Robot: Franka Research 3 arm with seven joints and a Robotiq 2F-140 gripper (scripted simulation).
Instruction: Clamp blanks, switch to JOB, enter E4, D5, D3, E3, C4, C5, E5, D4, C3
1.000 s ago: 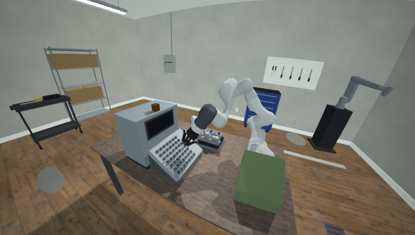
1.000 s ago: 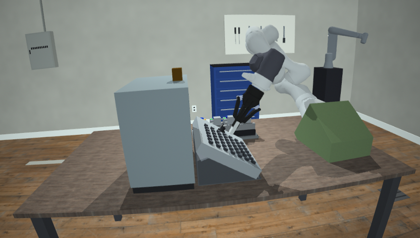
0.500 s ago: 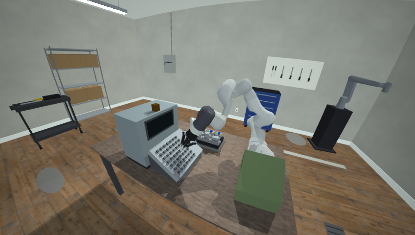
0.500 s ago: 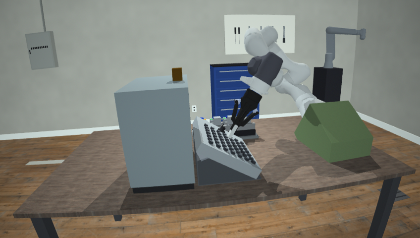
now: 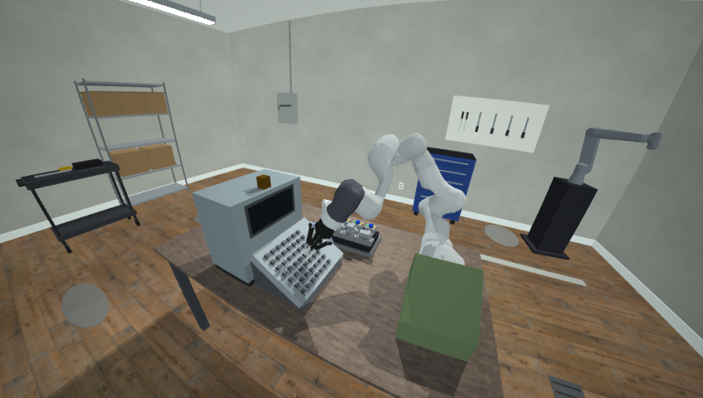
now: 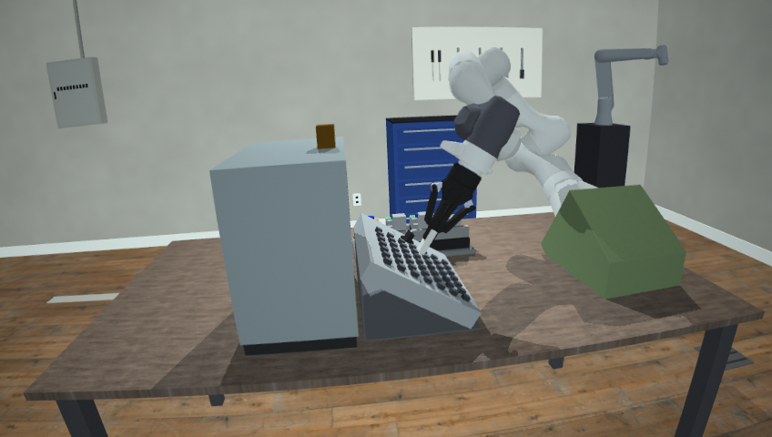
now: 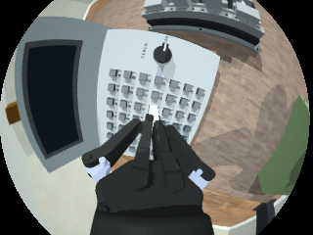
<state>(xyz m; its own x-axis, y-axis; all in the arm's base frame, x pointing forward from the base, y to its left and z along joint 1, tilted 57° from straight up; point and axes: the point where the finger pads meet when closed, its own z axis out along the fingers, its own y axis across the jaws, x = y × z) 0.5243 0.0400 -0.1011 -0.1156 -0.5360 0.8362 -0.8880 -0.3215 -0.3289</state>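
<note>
My hand is 30 mm short of the key D3, 70 mm to the right of it and 40 mm above it. Round my hand: black selector knob (10 mm ahead, 130 mm to the right, 30 mm below); then sloped keypad (50 mm ahead, 20 mm to the right, 80 mm below).
</note>
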